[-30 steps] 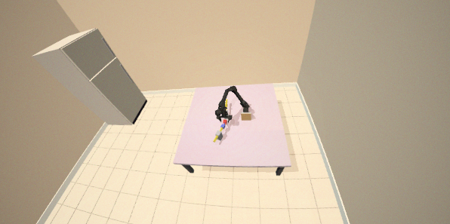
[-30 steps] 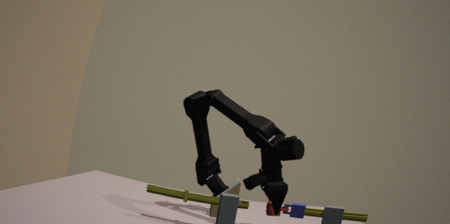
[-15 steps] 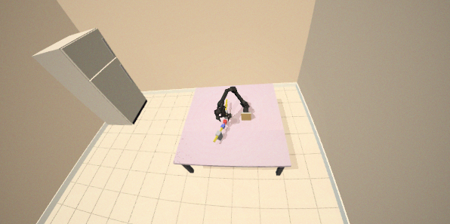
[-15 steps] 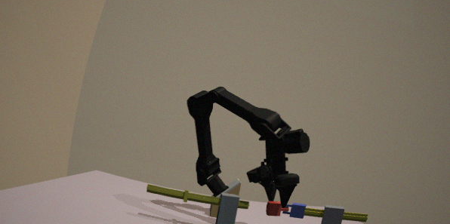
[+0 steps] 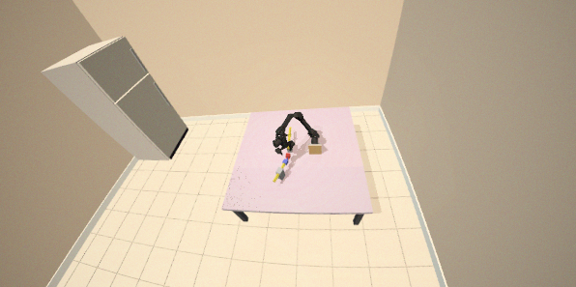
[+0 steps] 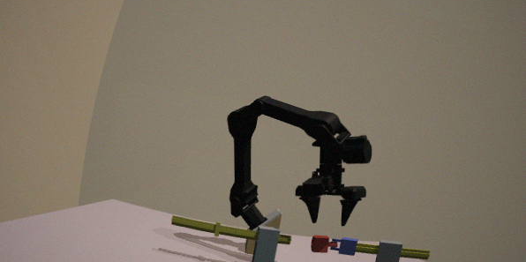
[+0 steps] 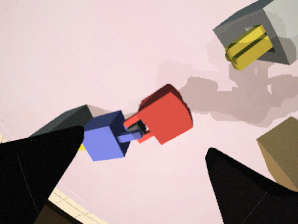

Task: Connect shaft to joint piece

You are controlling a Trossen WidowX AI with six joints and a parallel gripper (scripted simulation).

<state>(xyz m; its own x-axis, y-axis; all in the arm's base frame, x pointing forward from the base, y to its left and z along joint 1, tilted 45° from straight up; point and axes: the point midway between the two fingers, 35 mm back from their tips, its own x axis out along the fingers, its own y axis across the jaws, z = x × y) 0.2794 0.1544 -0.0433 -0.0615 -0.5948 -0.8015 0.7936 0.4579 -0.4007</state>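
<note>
The red joint piece is 1 cm behind my gripper tip and 6 cm below it.
</note>
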